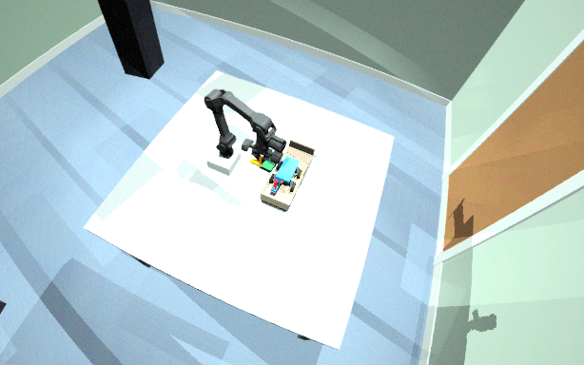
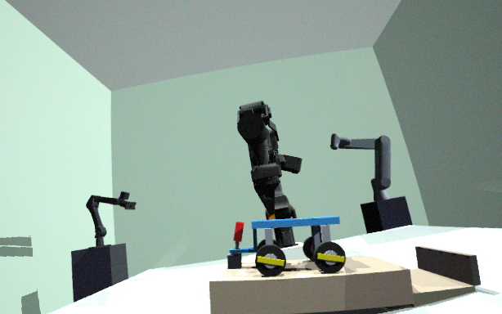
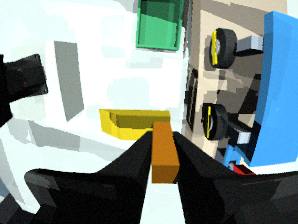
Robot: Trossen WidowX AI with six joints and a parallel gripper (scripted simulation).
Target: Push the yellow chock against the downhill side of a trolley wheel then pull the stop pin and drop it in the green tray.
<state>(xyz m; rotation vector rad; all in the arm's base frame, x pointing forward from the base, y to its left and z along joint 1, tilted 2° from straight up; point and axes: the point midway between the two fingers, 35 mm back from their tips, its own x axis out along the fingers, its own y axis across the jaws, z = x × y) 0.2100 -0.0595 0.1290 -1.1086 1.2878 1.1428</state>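
Now: gripper tip 100 mm short of the red-headed stop pin, 90 mm to the left of it and 40 mm above it. Also, from my gripper tip: trolley: 130 mm ahead, 60 mm below, 10 mm to the left; yellow chock: 20 mm behind, 10 mm below; dark end wall: 270 mm to the left, 160 mm ahead, 140 mm below.
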